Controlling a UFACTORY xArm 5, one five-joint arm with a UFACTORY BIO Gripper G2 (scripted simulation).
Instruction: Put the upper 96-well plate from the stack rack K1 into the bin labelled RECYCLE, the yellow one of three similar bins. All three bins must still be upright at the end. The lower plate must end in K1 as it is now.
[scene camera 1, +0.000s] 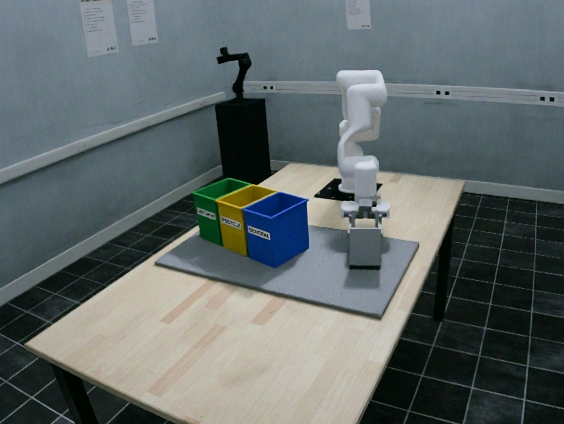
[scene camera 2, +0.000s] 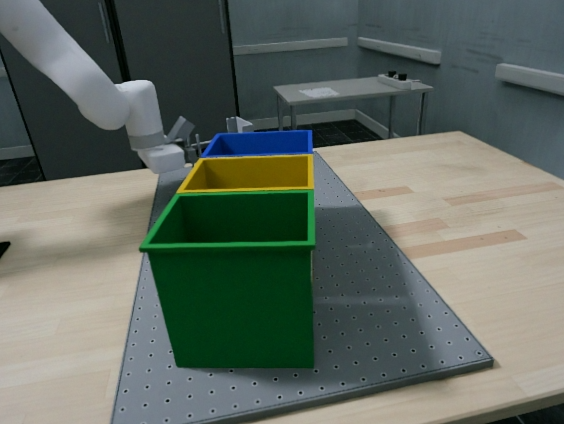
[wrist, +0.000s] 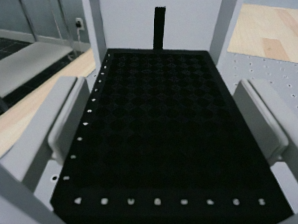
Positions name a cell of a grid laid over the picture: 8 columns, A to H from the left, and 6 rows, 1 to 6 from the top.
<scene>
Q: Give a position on a black 96-well plate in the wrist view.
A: At E4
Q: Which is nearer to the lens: the green bin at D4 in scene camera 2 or the blue bin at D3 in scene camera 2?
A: The green bin.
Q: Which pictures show the blue bin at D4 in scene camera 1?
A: Scene camera 1 and scene camera 2 only.
</scene>
